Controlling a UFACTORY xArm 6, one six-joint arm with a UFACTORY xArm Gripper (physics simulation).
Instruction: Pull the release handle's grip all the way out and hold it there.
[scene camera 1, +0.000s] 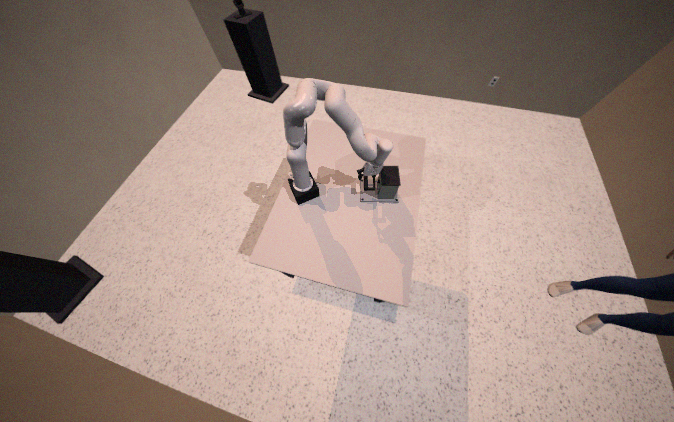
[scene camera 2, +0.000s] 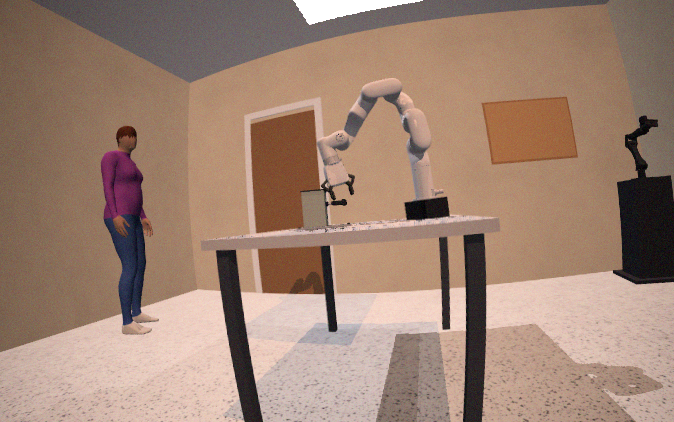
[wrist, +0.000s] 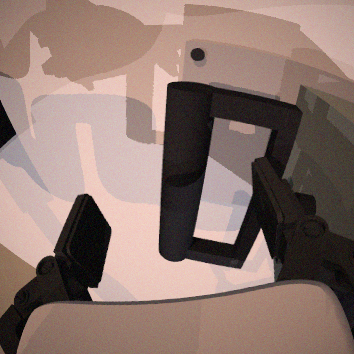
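The release handle is a black rectangular loop with a thick round grip (wrist: 185, 145) (scene camera 2: 342, 202) along its outer side. It stands out sideways from a grey-green box (scene camera 1: 388, 189) (scene camera 2: 313, 209) (wrist: 327, 165) with a dark top. My gripper (scene camera 2: 343, 194) (wrist: 172, 198) is open and empty, pointing down just above the handle. In the wrist view the grip appears between the spread fingers, nearer the right one. The right finger covers part of the loop's box side; the left finger is well off to the grip's outer side. How far the grip is drawn out is unclear.
The box stands on a pale base plate (wrist: 240, 65) with a dark bolt (wrist: 198, 54), on the pinkish table (scene camera 1: 320, 250) (scene camera 2: 350, 238). The arm's black base block (scene camera 1: 306, 193) (scene camera 2: 426, 208) is across from it. A person (scene camera 2: 123, 185) stands beyond the table.
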